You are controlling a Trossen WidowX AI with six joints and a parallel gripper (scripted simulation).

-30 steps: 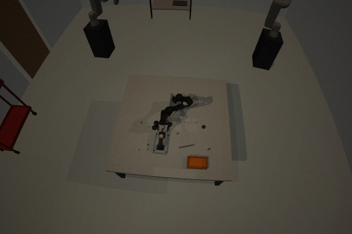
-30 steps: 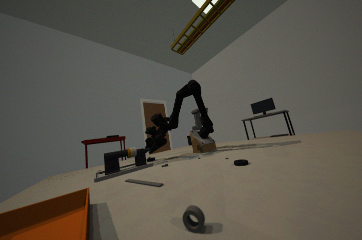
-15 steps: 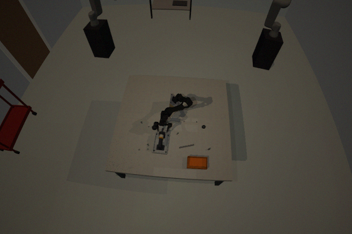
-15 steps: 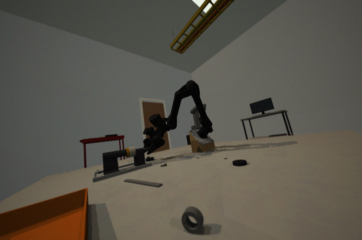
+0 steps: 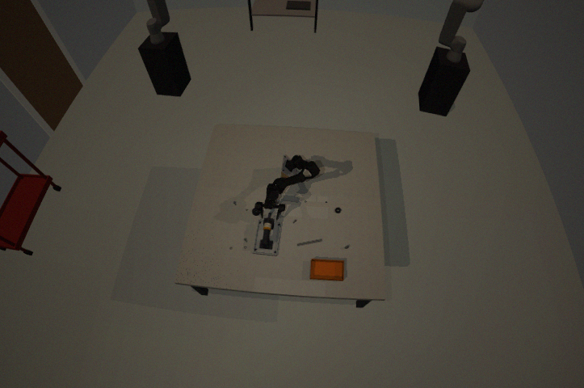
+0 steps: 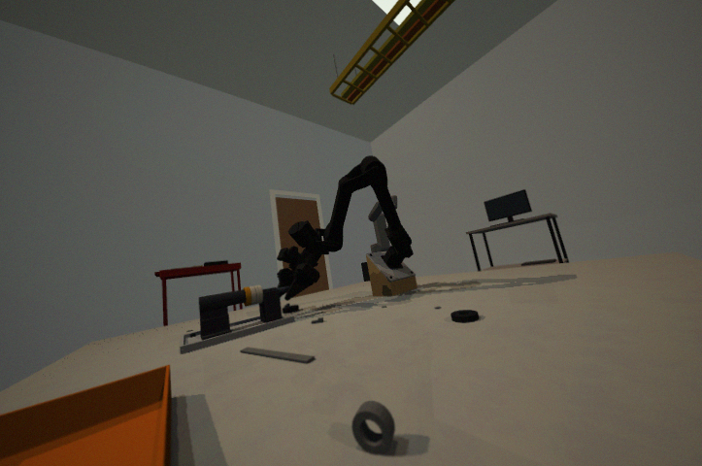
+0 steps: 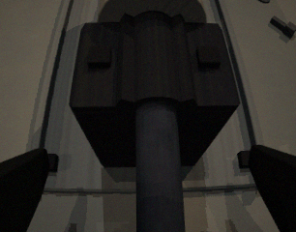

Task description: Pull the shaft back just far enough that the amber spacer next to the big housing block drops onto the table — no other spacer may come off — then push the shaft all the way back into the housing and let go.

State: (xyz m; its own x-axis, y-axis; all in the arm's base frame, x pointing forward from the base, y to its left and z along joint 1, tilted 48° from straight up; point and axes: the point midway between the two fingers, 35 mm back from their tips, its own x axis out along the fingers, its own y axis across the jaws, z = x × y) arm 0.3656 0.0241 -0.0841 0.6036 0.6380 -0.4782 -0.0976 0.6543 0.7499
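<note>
Right now the shaft is 40 mm ahead of my gripper tip and 20 mm above it. From my gripper tip the other things lie so: amber spacer (80 mm ahead, 10 mm to the left, 20 mm above); then pale spacer (60 mm ahead, 20 mm above); then white spacer (70 mm ahead, 10 mm to the left, 20 mm above).
</note>
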